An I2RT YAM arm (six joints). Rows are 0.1 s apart.
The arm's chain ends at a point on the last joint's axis. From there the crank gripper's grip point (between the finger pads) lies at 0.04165 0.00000 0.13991 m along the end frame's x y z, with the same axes.
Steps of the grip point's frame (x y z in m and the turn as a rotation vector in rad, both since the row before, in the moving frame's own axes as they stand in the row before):
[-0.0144, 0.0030, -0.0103, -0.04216, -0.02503, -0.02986]
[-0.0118, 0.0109, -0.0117, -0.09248, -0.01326, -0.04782]
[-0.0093, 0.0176, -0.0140, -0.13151, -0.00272, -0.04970]
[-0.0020, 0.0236, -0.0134, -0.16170, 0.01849, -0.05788]
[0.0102, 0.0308, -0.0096, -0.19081, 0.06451, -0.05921]
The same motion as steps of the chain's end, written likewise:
[-0.0110, -0.0017, -0.0112, -0.04216, -0.02503, -0.02986]
[-0.0102, -0.0001, -0.0117, -0.09248, -0.01326, -0.04782]
[-0.0093, 0.0013, -0.0130, -0.13151, -0.00272, -0.04970]
[-0.0052, 0.0036, -0.0110, -0.16170, 0.01849, -0.05788]
[0.0006, 0.0073, -0.0043, -0.19081, 0.06451, -0.05921]

